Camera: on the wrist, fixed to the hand. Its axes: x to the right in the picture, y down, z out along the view.
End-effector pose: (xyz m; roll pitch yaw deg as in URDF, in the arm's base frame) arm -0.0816 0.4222 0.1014 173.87 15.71 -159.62
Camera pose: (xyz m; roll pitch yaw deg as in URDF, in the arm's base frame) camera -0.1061 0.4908 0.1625 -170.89 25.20 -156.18
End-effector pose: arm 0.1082 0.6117 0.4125 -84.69 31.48 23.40
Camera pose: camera 0.0719 0.5491 0.3508 -65.96 26.16 33.10
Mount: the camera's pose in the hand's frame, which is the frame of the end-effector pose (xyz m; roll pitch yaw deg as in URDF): -0.0174 0.0787 -0.0505 14.37 -9.12 -4.16
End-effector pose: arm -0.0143 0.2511 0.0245 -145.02 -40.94 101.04
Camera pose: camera 0.0795 0.2585 0.0103 -137.52 -35.32 111.60
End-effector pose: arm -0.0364 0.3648 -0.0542 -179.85 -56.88 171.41
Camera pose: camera 0.0264 0.4350 -0.0413 -170.68 -47.58 177.54
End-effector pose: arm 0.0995 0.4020 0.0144 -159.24 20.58 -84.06
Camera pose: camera 0.0075 0.4020 0.0386 -141.94 27.46 -76.08
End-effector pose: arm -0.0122 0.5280 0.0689 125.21 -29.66 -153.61
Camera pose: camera 0.0409 0.5590 0.1415 141.57 -20.92 -159.03
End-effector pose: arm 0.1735 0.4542 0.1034 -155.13 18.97 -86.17
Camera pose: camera 0.0802 0.4603 0.1211 -137.93 25.32 -77.80
